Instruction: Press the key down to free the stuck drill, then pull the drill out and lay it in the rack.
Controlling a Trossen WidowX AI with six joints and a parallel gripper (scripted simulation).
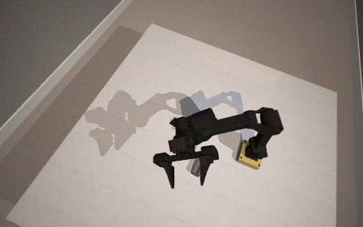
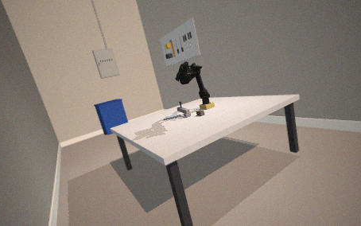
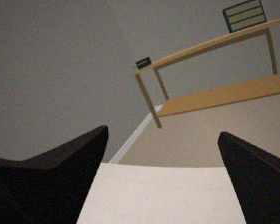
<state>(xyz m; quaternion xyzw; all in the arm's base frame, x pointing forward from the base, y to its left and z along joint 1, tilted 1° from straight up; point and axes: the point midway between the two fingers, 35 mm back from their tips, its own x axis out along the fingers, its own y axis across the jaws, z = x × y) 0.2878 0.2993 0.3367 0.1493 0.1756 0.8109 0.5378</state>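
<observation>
Right now the drill is 33 cm to the right of my gripper tip, 33 cm below it and 1 cm ahead of it. The rest, counted from my gripper tip: grey fixture 35 cm to the right, 34 cm below, 1 cm ahead.
</observation>
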